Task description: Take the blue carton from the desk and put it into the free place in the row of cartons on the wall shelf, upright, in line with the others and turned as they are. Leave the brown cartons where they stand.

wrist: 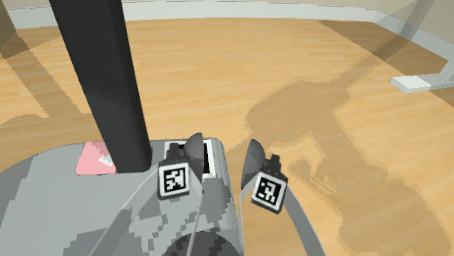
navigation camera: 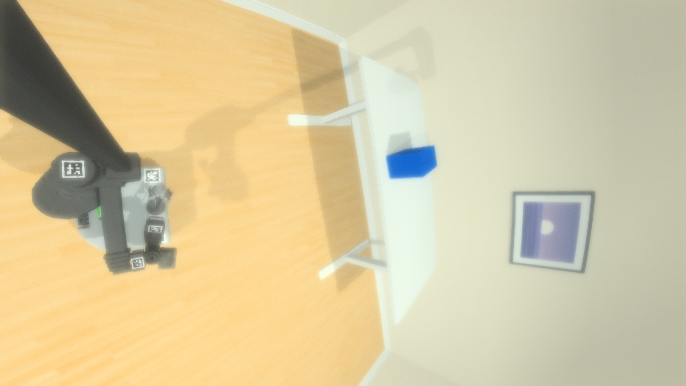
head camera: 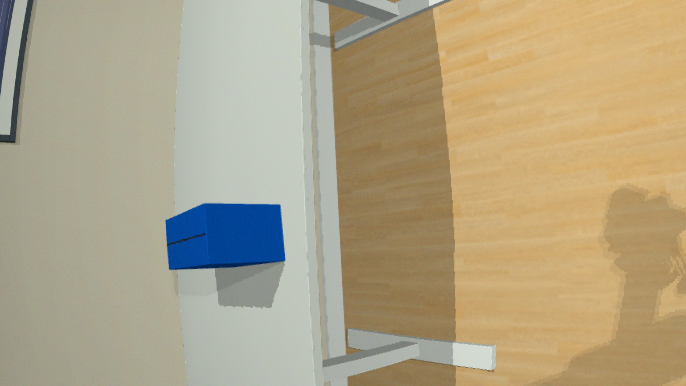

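Seen in the pictures: gripper, fingertip midpoint: (wrist: 224,152) (navigation camera: 161,187); robot's base, origin of the base link: (navigation camera: 155,204).
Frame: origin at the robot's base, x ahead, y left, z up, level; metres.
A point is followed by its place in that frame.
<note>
The blue carton (head camera: 245,232) @(x 0.928, y 0.125, z 0.811 m) (navigation camera: 407,164) @(x 0.926, y 0.133, z 0.832 m) stands upright on the white desk (head camera: 240,125) @(x 1.155, y -0.108, z 0.720 m) (navigation camera: 407,220) @(x 1.149, y -0.187, z 0.720 m), near the front edge. A dark line runs across its top face in the head view. The picture is turned sideways there, with the wall at the left. My gripper (wrist: 224,152) @(x 0.029, y 0.078, z 0.232 m) is open and empty in the wrist view. Its fingers are over my own base, with the floor beyond, well away from the desk and carton. The wall shelf, its free place and the brown cartons do not show in these views.
The desk's leg feet (head camera: 475,356) (navigation camera: 305,120) reach out over the wood floor (head camera: 550,125) @(x 0.695, y -0.185, z 0.000 m). A framed picture (navigation camera: 552,232) @(x 1.710, y -0.319, z 1.531 m) hangs on the wall behind the desk. My base (wrist: 45,210) @(x -0.149, y 0.073, z 0.160 m) and a dark upright post (wrist: 107,90) are close to the gripper in the wrist view.
</note>
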